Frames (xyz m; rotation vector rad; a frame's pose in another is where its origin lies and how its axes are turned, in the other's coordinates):
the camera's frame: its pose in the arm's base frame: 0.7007 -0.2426 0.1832 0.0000 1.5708 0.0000
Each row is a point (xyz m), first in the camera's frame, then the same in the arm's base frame.
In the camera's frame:
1: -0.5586 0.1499 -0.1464
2: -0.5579 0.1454 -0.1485
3: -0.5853 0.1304 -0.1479
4: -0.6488 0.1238 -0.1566
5: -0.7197 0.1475 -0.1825
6: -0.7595 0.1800 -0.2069
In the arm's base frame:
1: 0.5543 -0.0927 0.7418
2: 0.5522 -0.0972 0.7411
3: 0.5528 -0.1122 0.7685
4: 0.5441 -0.1188 0.8320
5: 0.5182 -0.0951 0.9029
6: 0.4938 -0.0626 0.9427

